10 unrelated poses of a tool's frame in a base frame.
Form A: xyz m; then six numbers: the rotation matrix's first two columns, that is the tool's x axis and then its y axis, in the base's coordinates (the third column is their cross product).
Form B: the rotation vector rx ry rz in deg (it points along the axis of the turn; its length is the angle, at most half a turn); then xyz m. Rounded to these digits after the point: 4 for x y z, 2 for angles.
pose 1, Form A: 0.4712 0.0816 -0.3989 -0.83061 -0.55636 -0.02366 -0.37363 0.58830 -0.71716
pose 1, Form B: -44.01 147.45 -61.72 0.4712 0.0816 -0.3989
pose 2, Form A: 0.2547 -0.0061 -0.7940 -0.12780 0.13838 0.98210 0.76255 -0.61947 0.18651
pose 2, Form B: -96.71 -57.39 -102.97 0.2547 -0.0061 -0.7940
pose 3, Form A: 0.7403 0.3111 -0.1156 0.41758 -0.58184 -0.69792 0.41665 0.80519 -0.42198
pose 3, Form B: -11.14 54.53 -36.17 0.7403 0.3111 -0.1156
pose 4, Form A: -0.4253 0.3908 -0.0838 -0.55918 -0.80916 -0.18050 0.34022 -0.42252 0.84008
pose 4, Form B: 43.72 -58.28 -116.39 -0.4253 0.3908 -0.0838
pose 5, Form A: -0.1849 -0.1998 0.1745 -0.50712 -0.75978 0.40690 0.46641 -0.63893 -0.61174
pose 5, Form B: -49.62 32.10 -123.83 -0.1849 -0.1998 0.1745
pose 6, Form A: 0.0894 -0.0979 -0.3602 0.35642 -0.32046 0.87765 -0.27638 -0.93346 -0.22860
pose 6, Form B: -146.29 32.20 -95.51 0.0894 -0.0979 -0.3602
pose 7, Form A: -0.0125 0.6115 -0.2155 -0.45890 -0.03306 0.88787 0.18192 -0.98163 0.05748
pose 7, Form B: -89.37 -12.48 -147.32 -0.0125 0.6115 -0.2155
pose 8, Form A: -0.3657 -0.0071 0.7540 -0.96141 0.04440 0.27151 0.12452 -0.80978 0.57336
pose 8, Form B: -24.38 -54.64 -167.18 -0.3657 -0.0071 0.7540
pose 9, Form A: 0.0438 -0.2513 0.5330 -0.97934 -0.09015 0.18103 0.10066 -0.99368 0.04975
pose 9, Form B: -15.66 -5.13 -173.72 0.0438 -0.2513 0.5330
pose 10, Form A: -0.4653 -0.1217 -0.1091 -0.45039 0.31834 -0.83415 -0.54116 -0.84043 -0.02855
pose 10, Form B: -71.27 18.92 131.15 -0.4653 -0.1217 -0.1091
